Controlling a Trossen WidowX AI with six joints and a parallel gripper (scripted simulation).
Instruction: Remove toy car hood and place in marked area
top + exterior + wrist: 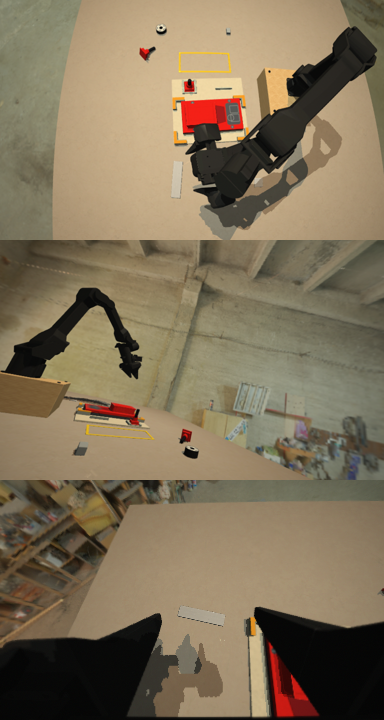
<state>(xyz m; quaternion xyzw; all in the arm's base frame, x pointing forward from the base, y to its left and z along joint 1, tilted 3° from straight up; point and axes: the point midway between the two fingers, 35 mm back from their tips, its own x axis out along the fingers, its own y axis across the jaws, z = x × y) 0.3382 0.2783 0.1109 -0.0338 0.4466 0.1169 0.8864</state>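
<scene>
Now: the hood 19 cm to the right of my gripper tip, 15 cm below it and 3 cm behind it. Also, from my gripper tip: black wheel 54 cm to the right, 18 cm below, 13 cm ahead; grey strip 19 cm below, 4 cm ahead, 2 cm to the left; grey square 23 cm behind, 19 cm below, 3 cm to the left.
</scene>
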